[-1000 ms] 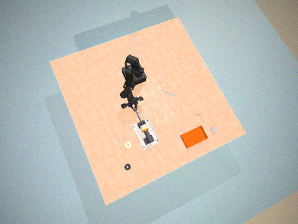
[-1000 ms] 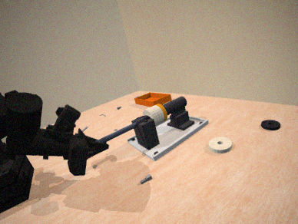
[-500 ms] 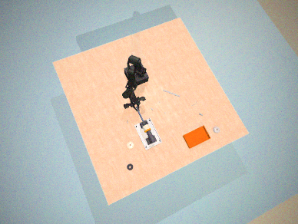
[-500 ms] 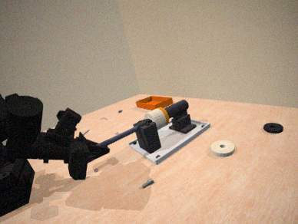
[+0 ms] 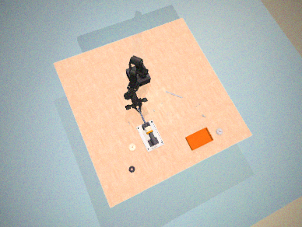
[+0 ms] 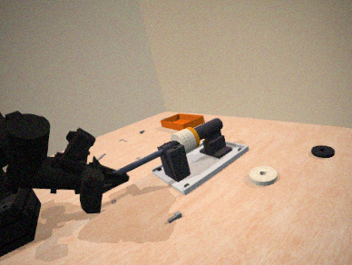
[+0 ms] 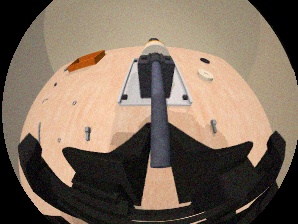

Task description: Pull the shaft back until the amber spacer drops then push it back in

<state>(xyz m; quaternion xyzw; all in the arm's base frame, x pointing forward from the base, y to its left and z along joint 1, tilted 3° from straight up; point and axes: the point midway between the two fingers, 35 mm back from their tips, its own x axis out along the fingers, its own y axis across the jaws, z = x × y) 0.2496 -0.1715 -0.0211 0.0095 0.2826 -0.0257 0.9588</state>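
Right now my gripper tip is 7 cm short of the shaft and 2 cm below it. Also, from my gripper tip: cream washer: 21 cm ahead, 18 cm to the right, 6 cm below; black washer: 36 cm ahead, 27 cm to the right, 6 cm below; amber spacer: 18 cm ahead, 1 cm to the right.
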